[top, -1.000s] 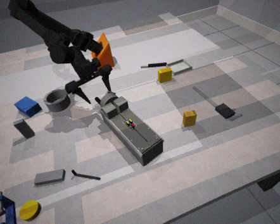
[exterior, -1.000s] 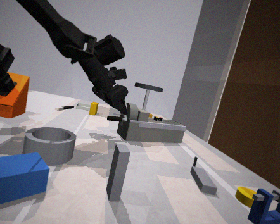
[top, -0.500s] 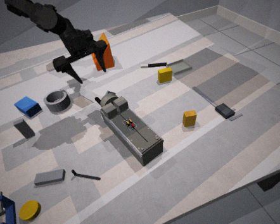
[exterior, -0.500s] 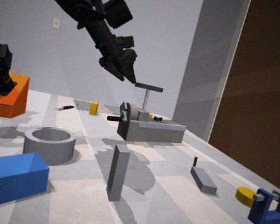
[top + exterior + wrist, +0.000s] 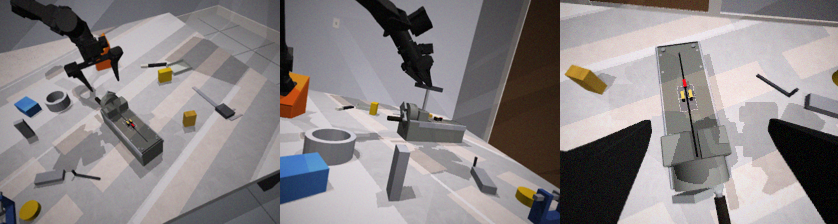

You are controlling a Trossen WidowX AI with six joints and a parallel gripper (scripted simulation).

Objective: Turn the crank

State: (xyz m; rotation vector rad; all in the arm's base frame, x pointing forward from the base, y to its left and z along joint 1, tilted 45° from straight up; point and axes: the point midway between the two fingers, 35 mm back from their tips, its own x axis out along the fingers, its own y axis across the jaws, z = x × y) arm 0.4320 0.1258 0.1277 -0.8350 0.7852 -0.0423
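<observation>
Now: gripper tip 130 mm above the dark crank handle, 80 mm past it and 50 mm to the left of it. Also, from my gripper tip: black hex key 190 mm below, 180 mm ahead, 150 mm to the right; yellow disc 290 mm to the right, 250 mm ahead, 190 mm below; red pointer 120 mm below, 90 mm ahead, 60 mm to the left.
</observation>
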